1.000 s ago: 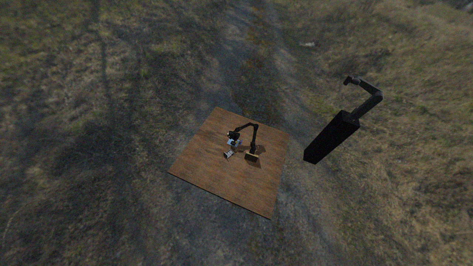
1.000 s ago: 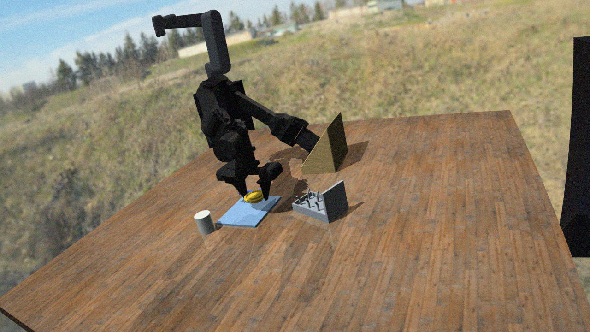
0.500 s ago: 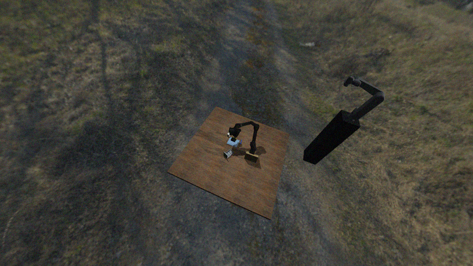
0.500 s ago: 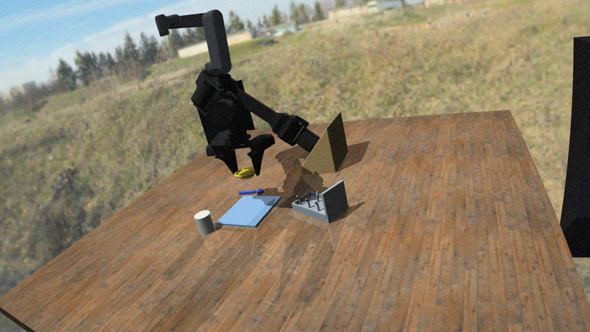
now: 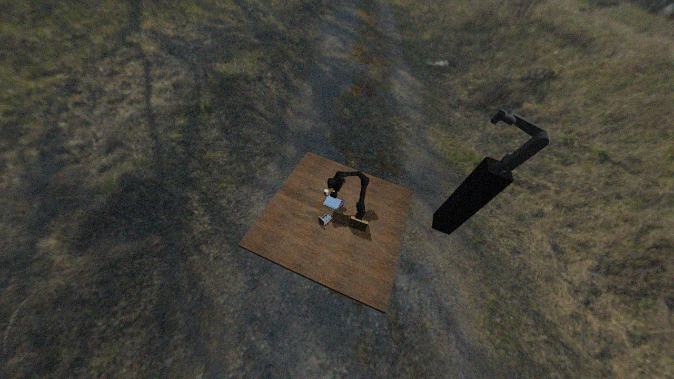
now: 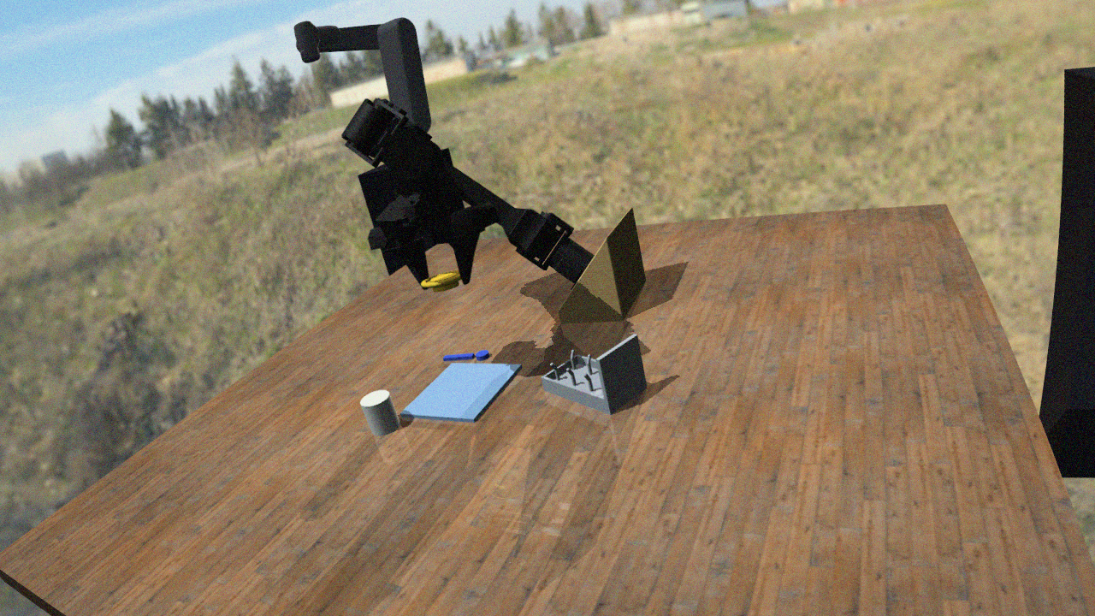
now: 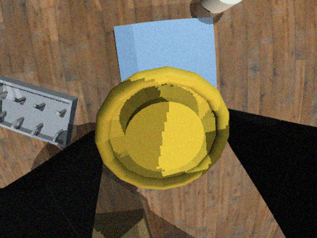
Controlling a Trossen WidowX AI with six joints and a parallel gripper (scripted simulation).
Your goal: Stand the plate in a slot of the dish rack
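Now: the grey dish rack 1 cm behind my gripper tip, 18 cm to the left of it and 14 cm below it. Round my gripper tip: light blue mat: 1 cm ahead, 2 cm to the right, 16 cm below; blue spoon: 9 cm behind, 7 cm to the right, 16 cm below; yellow plate: 1 cm above.
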